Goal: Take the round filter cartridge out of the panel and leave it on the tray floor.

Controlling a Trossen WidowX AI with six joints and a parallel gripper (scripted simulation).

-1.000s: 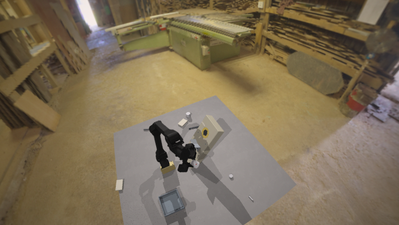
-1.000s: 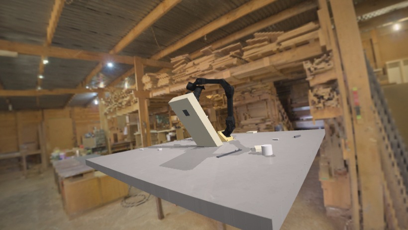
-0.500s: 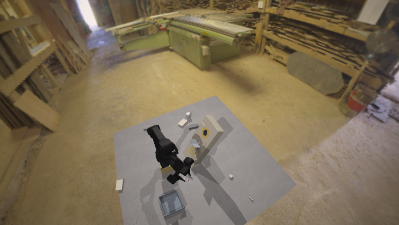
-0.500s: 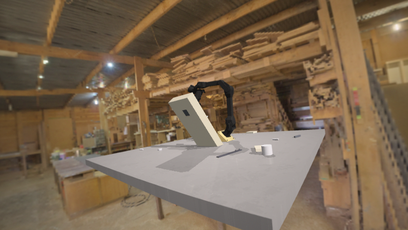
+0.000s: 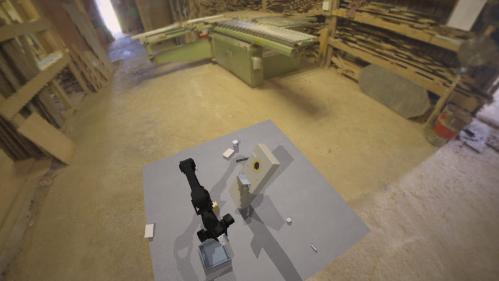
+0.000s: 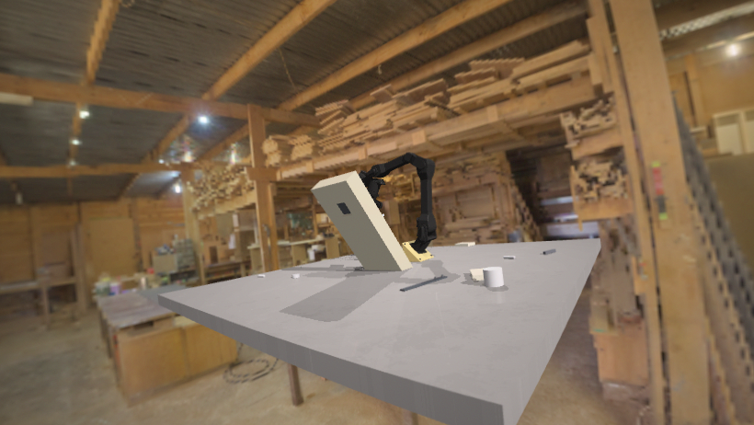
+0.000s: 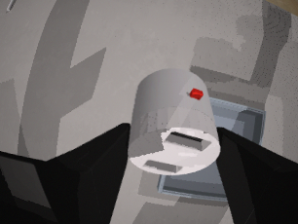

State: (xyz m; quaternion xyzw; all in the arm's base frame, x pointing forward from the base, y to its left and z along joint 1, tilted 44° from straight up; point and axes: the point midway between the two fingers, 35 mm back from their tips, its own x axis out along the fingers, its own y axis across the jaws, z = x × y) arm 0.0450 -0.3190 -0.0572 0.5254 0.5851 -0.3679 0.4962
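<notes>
Now: the grey tray 19 cm below my gripper tip and 9 cm behind it. The rest, counted from my gripper tip: beige service panel: 30 cm to the left, 30 cm ahead, 1 cm below; round grey filter cartridge: right at my gripper tip; grey bracket: 29 cm to the left, 24 cm ahead, 3 cm below.
</notes>
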